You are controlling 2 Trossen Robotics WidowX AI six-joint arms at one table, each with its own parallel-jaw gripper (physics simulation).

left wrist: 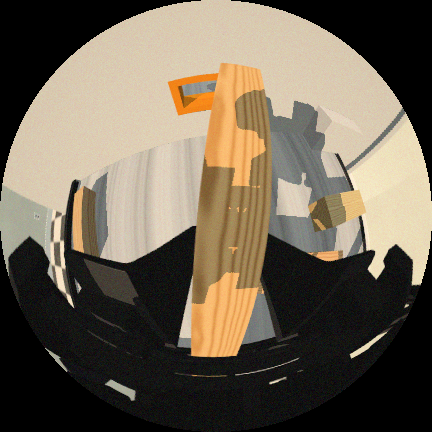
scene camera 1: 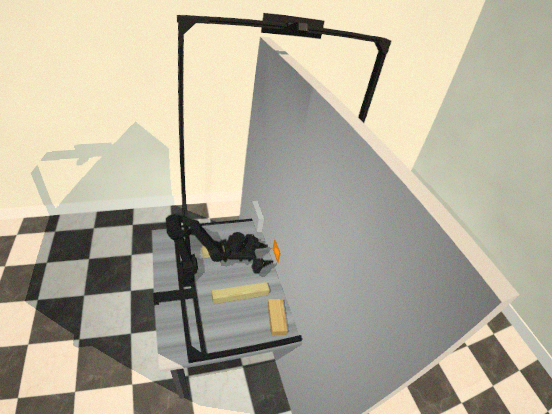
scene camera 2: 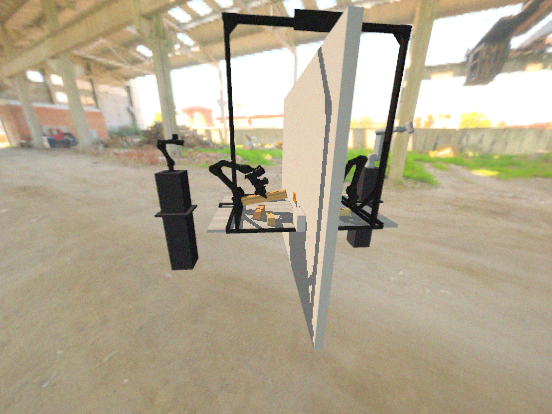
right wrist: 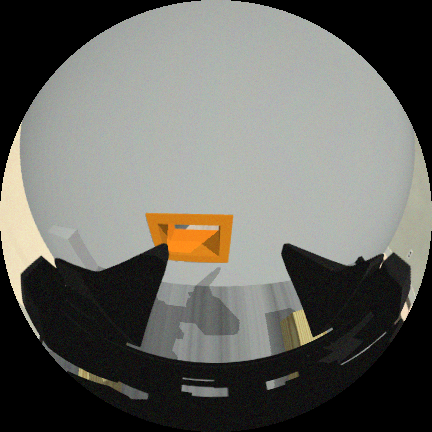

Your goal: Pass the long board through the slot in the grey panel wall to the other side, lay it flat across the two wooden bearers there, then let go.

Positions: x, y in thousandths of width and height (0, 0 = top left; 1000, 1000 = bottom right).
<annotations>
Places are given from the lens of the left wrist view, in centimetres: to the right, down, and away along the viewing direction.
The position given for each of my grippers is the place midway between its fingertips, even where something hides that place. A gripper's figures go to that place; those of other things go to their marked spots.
my left gripper (left wrist: 520, 538): 1, 1, 10
orange-framed slot (left wrist: 464, 235): -2, -19, 18
</annotations>
